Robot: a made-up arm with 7 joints. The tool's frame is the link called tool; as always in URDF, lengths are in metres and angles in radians.
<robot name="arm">
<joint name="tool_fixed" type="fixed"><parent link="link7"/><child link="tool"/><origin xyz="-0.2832 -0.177 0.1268" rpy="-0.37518 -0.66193 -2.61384"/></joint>
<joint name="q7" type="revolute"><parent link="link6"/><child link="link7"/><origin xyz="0.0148 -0.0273 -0.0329"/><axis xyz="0 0 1"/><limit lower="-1.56" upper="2.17"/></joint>
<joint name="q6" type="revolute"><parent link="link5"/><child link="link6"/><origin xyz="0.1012 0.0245 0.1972"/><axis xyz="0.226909 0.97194 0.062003"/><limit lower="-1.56" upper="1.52"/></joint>
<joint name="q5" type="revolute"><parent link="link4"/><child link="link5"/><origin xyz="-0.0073 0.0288 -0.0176"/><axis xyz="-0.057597 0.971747 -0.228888"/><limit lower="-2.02" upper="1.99"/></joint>
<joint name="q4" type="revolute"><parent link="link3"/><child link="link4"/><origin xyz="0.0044 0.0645 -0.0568"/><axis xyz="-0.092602 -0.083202 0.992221"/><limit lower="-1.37" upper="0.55"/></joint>
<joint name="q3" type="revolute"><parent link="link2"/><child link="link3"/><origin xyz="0.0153 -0.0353 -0.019"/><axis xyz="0 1 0"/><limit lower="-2.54" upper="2.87"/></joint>
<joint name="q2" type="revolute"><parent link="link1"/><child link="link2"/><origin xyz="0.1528 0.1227 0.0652"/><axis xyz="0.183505 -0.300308 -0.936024"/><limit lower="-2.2" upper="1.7"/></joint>
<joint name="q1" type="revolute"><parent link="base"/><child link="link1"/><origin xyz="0.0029 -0.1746 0.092"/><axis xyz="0 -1 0"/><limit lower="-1.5" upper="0.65"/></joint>
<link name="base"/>
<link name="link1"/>
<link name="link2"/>
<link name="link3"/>
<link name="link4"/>
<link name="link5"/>
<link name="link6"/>
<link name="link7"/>
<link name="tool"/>
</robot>
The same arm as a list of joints. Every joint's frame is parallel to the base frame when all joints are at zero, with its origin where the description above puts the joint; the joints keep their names.
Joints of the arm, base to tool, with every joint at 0 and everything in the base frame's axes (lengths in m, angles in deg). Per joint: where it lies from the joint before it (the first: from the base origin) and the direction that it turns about. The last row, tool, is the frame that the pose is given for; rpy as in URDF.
q1: axis -y origin 0.0029 -0.1746 0.0920
q2: axis 0.183505 -0.300308 -0.936024 origin 0.1528 0.1227 0.0652
q3: axis +y origin 0.0153 -0.0353 -0.0190
q4: axis -0.092602 -0.083202 0.992221 origin 0.0044 0.0645 -0.0568
q5: axis -0.057602 0.971742 -0.22891 origin -0.0073 0.0288 -0.0176
q6: axis 0.226909 0.97194 0.062003 origin 0.1012 0.0245 0.1972
q7: axis +z origin 0.0148 -0.0273 -0.0329
tool: origin -0.2832 -0.1770 0.1268 rpy -21.50 -37.93 -149.76
Joint limits (deg, base to tool): -85.94..37.24 -126.05..97.40 -145.53..164.44 -78.50..31.51 -115.74..114.02 -89.38..87.09 -89.38..124.33

